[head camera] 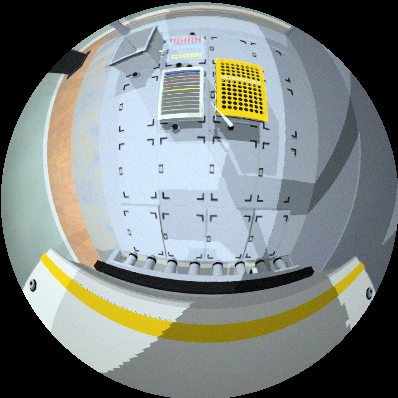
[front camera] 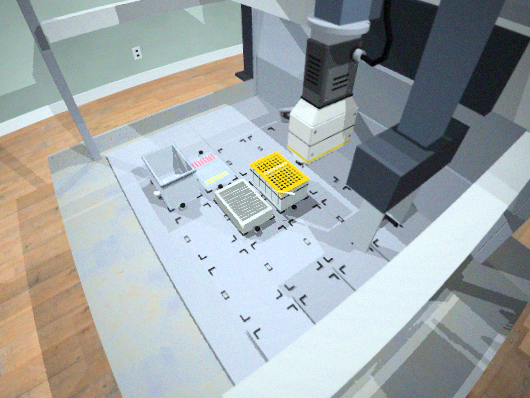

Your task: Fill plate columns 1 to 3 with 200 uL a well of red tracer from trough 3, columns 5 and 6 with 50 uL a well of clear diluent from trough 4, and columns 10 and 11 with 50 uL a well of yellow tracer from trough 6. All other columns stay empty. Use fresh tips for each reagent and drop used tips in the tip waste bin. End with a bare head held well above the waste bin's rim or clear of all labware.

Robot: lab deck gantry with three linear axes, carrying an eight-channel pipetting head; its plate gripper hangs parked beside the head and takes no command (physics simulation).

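The pipetting head (front camera: 322, 130) (head camera: 150, 310) hangs at the rear of the deck, apart from the labware. Its nozzles (head camera: 217, 267) look bare. My parked gripper (front camera: 377, 235) is open beside the head, with nothing seen between its paddles. The plate (front camera: 216, 171) (head camera: 186, 49) has red columns at its far end and yellow columns toward its near end; clear wells are too faint to tell. The trough reservoir (front camera: 252, 225) (head camera: 161, 100) shows blue, red and yellow strips. The yellow tip rack (front camera: 295, 199) (head camera: 245, 117) holds one white row among dark holes. The waste bin's (front camera: 182, 192) (head camera: 135, 45) contents are hidden.
A loose white tip (front camera: 284, 192) (head camera: 221, 114) leans at the tip rack's edge. A small white piece (front camera: 157, 193) shows at the waste bin's outer side. The bin walls stand tall beside the plate. A pale frame beam (front camera: 400, 260) crosses the front view's foreground.
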